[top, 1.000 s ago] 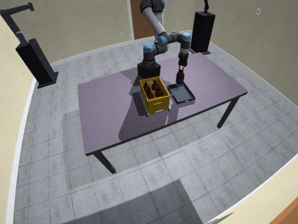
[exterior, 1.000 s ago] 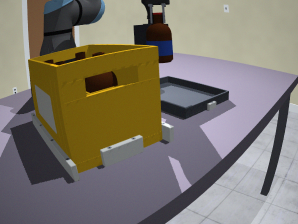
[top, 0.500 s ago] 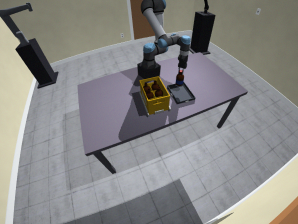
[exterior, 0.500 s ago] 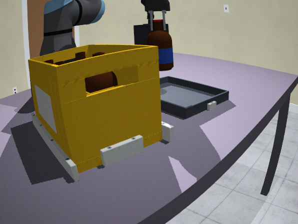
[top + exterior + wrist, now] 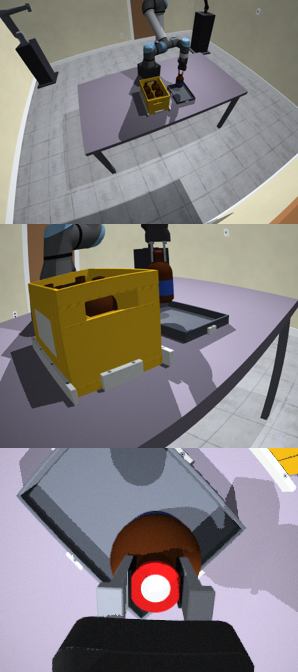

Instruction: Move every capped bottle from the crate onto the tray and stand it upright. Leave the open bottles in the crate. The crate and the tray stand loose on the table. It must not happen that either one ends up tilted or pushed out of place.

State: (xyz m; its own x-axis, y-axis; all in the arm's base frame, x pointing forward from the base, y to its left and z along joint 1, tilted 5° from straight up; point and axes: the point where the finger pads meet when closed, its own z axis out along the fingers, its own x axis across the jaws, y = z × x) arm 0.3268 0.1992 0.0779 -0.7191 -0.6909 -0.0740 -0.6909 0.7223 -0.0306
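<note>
The dark tray lies 18 cm below my hand and 6 cm ahead of it. From my hand the other things lie so: yellow crate (29 cm to the right, 10 cm below, 7 cm ahead).
</note>
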